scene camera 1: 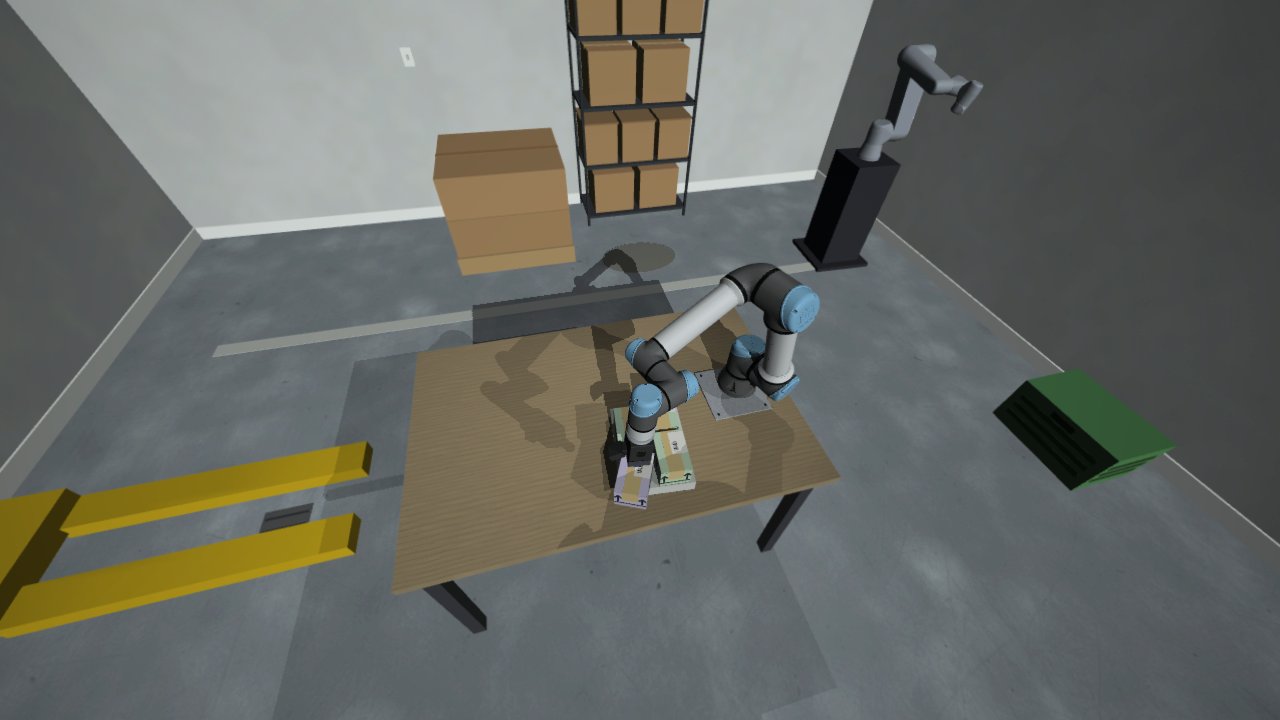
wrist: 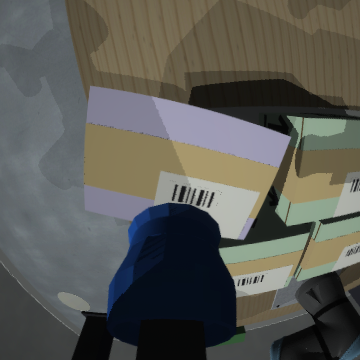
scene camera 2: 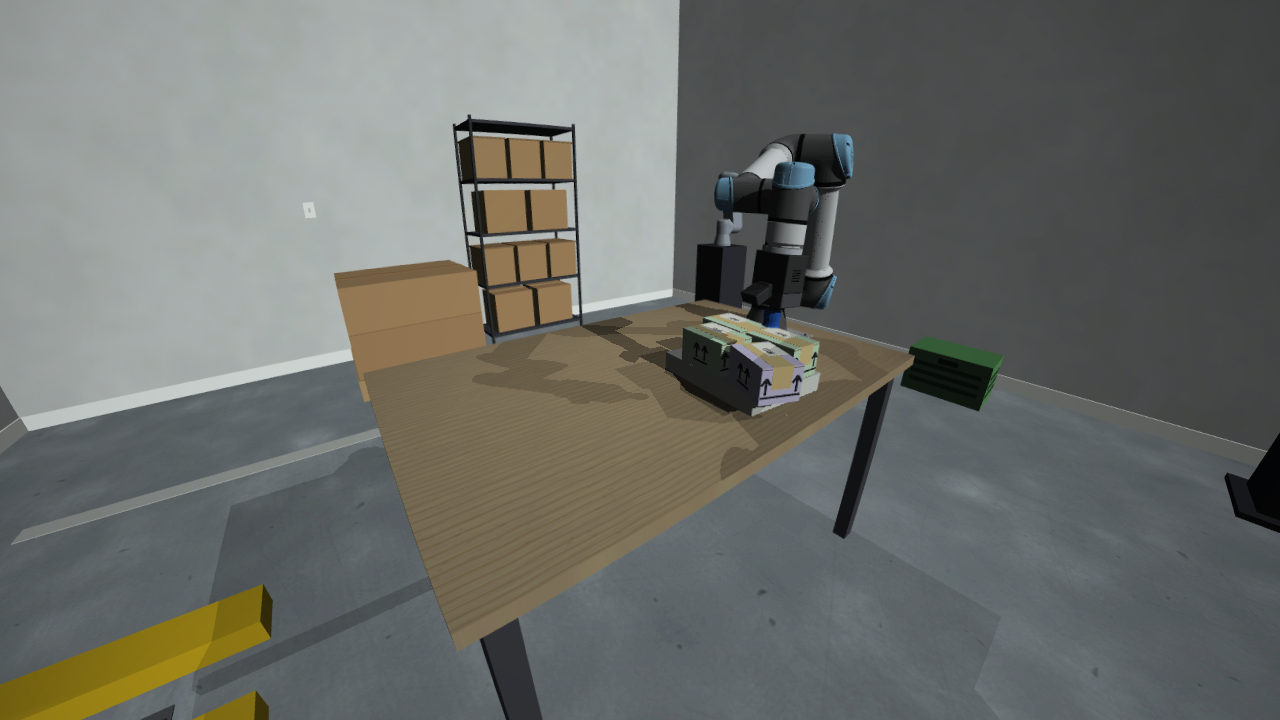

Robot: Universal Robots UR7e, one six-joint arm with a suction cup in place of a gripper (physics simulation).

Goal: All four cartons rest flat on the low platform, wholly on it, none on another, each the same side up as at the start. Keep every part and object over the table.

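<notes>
My suction cup (scene camera 2: 774, 318) (wrist: 174, 210) is off and hangs a little above the lilac carton (scene camera 1: 631, 490) (scene camera 2: 780, 374) (wrist: 175, 142), apart from it. The lilac carton is turned askew to the green cartons, label up. Its front end seems to reach past the front edge of the low platform (scene camera 1: 675, 488) (scene camera 2: 810, 385). Whether it lies fully flat is unclear. Three green cartons are on the platform: one at the front right (scene camera 1: 673, 459) (wrist: 265, 260), one behind it (wrist: 336, 249), and one at the back left (scene camera 2: 707, 345) (wrist: 320, 167). Wrist parts hide some of them in scene camera 1.
The wooden table (scene camera 1: 510, 429) (scene camera 2: 537, 465) bears the platform close to its front edge (scene camera 2: 698, 507). The arm's base plate (scene camera 1: 735, 404) is behind and right of the cartons. Yellow forks (scene camera 1: 223, 483), a green crate (scene camera 1: 1083, 425) and a shelf rack (scene camera 1: 632, 104) stand away from the table.
</notes>
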